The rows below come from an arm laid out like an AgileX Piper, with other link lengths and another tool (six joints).
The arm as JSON. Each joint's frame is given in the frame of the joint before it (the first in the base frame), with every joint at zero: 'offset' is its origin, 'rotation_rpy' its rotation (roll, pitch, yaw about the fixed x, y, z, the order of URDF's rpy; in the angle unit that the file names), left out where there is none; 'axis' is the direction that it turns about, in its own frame. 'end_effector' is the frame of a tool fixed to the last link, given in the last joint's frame.
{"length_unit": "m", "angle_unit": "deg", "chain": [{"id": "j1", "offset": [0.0, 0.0, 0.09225], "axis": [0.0, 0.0, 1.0]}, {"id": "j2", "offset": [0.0, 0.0, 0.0], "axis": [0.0, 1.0, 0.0]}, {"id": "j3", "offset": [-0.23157, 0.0, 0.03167], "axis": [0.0, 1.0, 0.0]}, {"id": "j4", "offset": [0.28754, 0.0, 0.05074], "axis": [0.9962, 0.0, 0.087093]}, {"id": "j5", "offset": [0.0, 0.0, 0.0], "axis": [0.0, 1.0, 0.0]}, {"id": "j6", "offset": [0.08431, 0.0, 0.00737], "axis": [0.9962, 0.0, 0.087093]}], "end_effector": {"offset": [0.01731, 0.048, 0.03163], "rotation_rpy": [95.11, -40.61, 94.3]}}
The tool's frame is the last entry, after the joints.
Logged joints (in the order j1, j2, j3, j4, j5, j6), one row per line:
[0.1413 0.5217 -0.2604 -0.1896 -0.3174 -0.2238]
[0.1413 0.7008 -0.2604 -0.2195 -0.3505 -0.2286]
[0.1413 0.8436 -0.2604 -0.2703 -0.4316 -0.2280]
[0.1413 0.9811 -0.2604 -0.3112 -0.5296 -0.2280]
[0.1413 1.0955 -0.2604 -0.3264 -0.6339 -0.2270]
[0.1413 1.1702 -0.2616 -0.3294 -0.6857 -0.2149]
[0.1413 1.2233 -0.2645 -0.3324 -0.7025 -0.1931]
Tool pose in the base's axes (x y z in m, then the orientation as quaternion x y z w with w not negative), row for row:
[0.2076 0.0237 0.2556 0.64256 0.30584 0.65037 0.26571]
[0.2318 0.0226 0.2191 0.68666 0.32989 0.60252 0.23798]
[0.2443 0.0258 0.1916 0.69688 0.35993 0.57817 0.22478]
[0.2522 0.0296 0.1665 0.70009 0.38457 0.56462 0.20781]
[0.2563 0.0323 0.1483 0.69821 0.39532 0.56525 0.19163]
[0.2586 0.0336 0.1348 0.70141 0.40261 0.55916 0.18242]
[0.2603 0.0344 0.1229 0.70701 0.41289 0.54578 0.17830]
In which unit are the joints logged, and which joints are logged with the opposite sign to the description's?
The joints are logged in radians. Opposite sign: j1, j6.
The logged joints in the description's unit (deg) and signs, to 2 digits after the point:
[-8.10 29.89 -14.92 -10.86 -18.19 12.82]
[-8.10 40.15 -14.92 -12.58 -20.08 13.10]
[-8.10 48.33 -14.92 -15.49 -24.73 13.06]
[-8.10 56.21 -14.92 -17.83 -30.34 13.06]
[-8.10 62.77 -14.92 -18.70 -36.32 13.01]
[-8.10 67.05 -14.99 -18.87 -39.29 12.31]
[-8.10 70.09 -15.15 -19.05 -40.25 11.06]

